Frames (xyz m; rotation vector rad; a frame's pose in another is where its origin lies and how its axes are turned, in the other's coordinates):
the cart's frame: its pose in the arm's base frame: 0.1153 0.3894 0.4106 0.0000 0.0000 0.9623
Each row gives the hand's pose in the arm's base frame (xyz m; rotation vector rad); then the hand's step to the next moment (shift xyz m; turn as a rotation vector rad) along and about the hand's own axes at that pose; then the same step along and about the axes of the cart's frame.
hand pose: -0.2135 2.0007 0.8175 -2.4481 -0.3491 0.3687
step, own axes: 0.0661 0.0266 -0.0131 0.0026 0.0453 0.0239
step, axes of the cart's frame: 0.0355 -0.0605 -0.0183 -0.0162 -0.0130 -0.0469
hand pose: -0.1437 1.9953 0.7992 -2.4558 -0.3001 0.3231
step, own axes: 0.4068 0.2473 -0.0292 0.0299 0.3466 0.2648
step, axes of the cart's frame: 0.1705 -0.4006 -0.1949 -0.0925 -0.0585 -0.4233
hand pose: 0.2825 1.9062 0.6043 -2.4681 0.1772 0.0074
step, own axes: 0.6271 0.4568 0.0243 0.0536 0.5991 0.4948
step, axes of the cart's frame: -0.0214 -0.7013 -0.3320 -0.1394 -0.0909 -0.7609
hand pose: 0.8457 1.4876 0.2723 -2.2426 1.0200 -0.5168
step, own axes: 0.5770 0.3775 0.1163 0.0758 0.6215 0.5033
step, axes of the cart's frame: -0.3611 -0.5269 -0.2845 -0.1565 -0.1110 -0.7801
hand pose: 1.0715 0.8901 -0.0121 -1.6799 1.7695 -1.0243
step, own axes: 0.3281 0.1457 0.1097 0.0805 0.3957 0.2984
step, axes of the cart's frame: -0.3108 -0.1629 -0.1332 -0.1343 -0.0691 -0.4788
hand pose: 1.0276 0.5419 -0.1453 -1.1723 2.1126 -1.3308
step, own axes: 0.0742 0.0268 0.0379 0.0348 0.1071 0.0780
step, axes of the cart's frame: -0.0786 -0.0192 -0.0334 -0.0491 -0.0161 -0.1269
